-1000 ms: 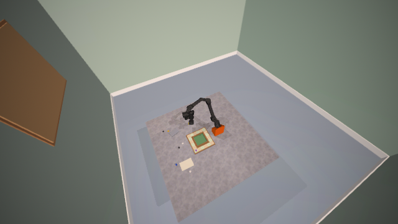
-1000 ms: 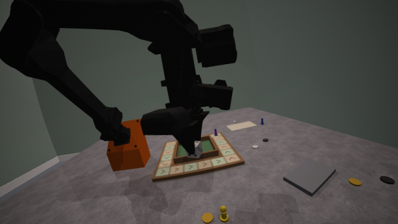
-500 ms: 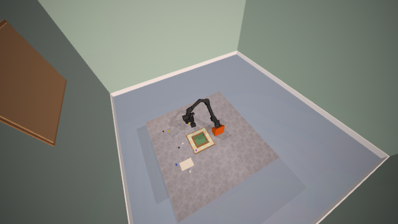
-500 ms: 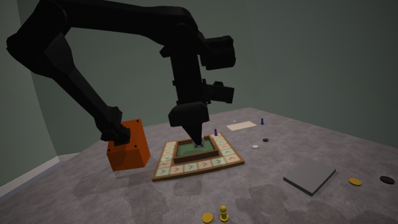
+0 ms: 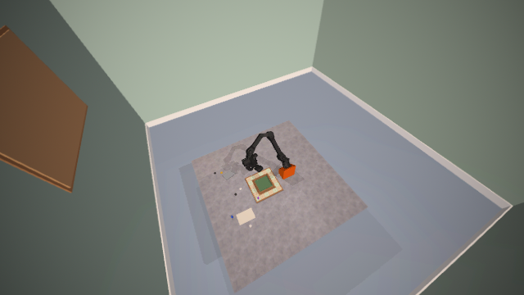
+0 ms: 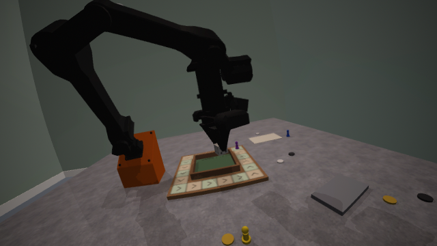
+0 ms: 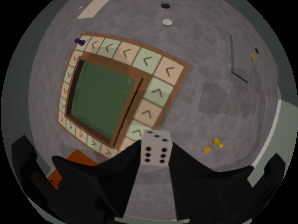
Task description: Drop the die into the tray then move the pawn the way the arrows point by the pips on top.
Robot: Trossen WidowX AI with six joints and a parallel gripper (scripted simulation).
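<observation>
The purple pawn lies 100 mm ahead of my gripper tip, 240 mm to the left of it and 90 mm below it. Also, from my gripper tip: green dice tray (20 mm behind, 130 mm to the left, 110 mm below); then white die (right at my gripper tip); then yellow pawn (170 mm to the right, 100 mm below).
</observation>
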